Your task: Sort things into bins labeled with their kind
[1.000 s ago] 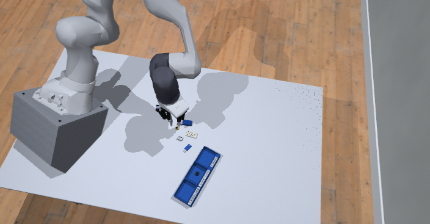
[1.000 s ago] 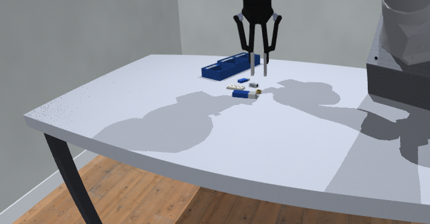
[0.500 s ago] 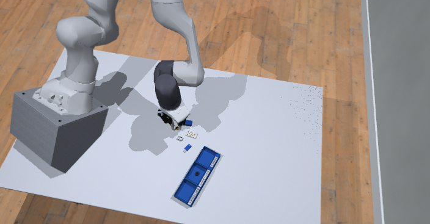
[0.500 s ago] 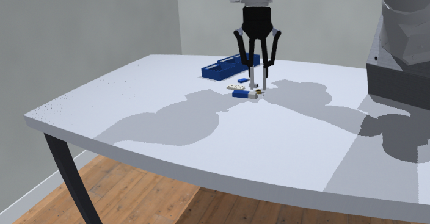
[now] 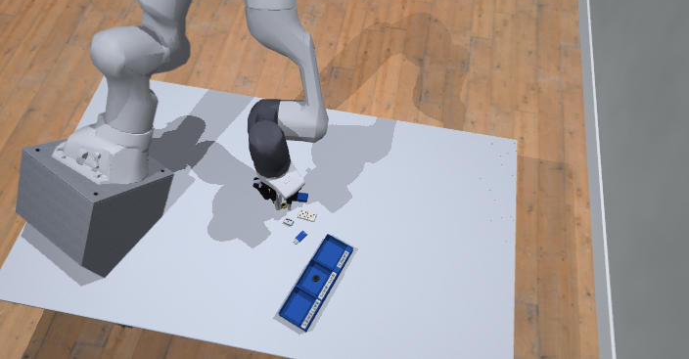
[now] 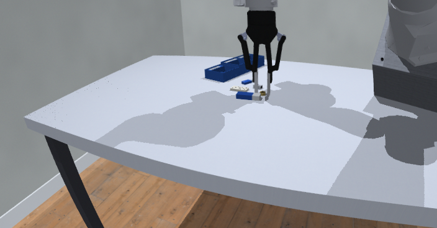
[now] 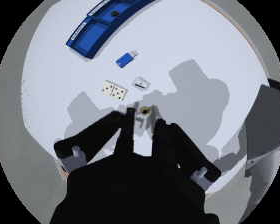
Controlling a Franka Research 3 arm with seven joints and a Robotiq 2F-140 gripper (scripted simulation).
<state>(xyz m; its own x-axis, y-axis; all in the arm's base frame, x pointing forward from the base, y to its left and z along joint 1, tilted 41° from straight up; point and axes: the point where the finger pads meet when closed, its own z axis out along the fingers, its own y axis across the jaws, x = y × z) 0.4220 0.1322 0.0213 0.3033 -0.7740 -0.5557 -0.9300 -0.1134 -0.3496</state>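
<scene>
Right now the white eraser is 40 mm to the left of my hand, 30 mm below it and 20 mm ahead of it. The rest, counted from my hand: grey block (40 mm to the right, 30 mm below, 30 mm ahead); then gold ring (30 mm below); then cream domino (80 mm ahead, 30 mm below).
</scene>
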